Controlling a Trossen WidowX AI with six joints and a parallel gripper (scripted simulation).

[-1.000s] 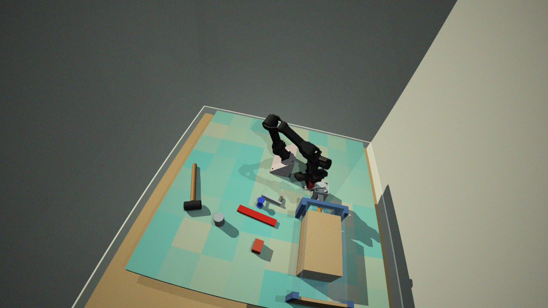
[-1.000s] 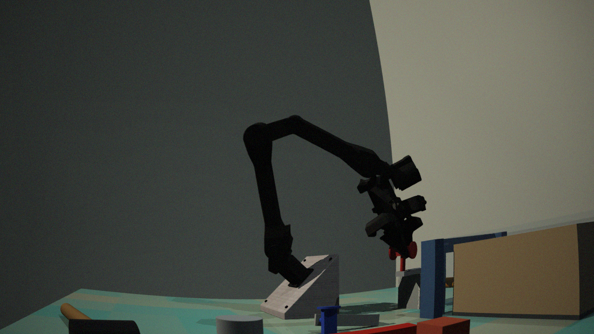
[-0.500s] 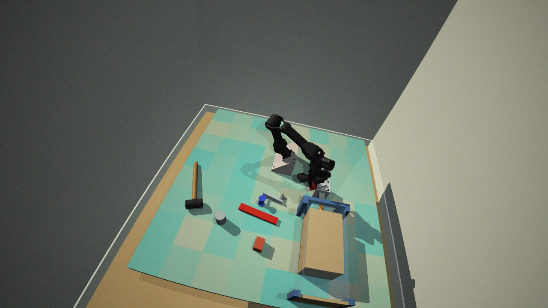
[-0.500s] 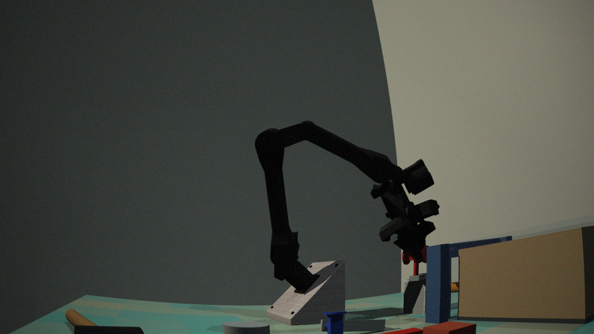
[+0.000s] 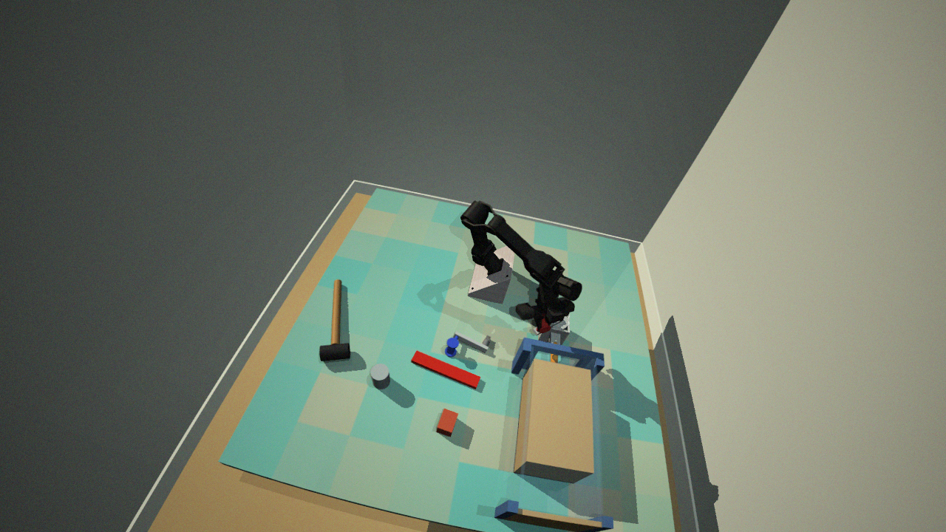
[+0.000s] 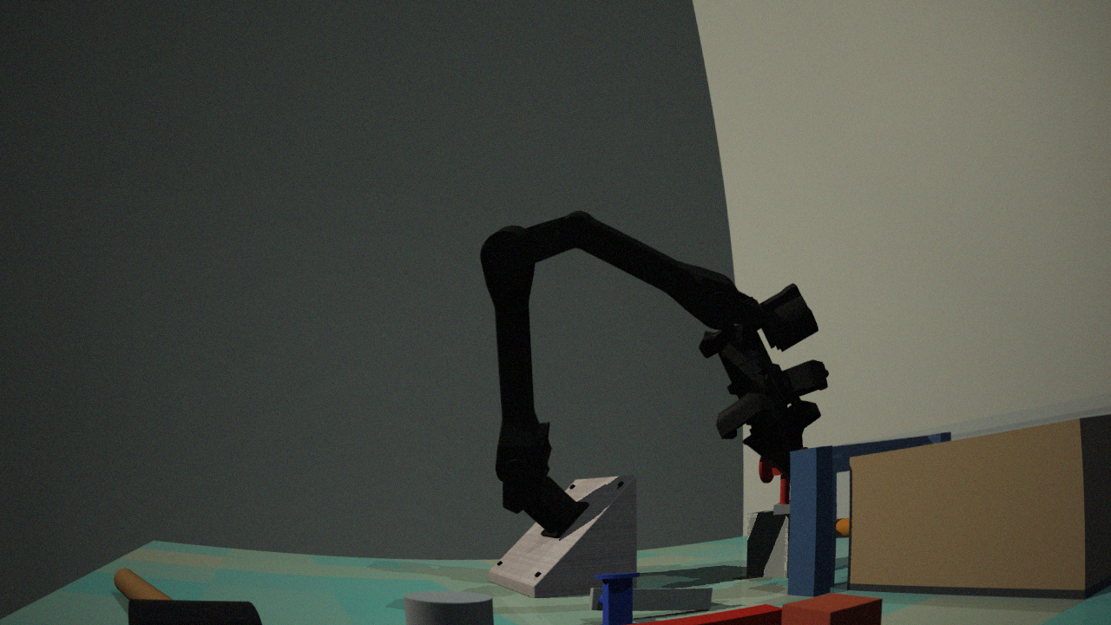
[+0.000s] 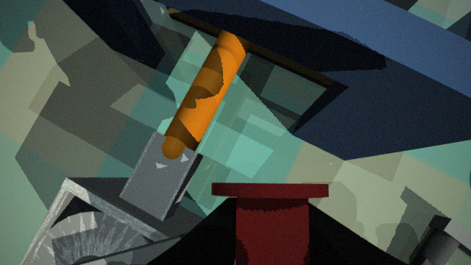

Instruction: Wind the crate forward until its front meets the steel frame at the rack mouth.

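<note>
My gripper tip is now 4 cm past the winch handle, 3 cm above it and 2 cm to the right of it. Round my gripper tip: red knob 2 cm behind, 1 cm to the right; then blue steel frame 7 cm to the left, 7 cm ahead, 2 cm below; then grey winch 10 cm below, 10 cm behind, 5 cm to the left.
</note>
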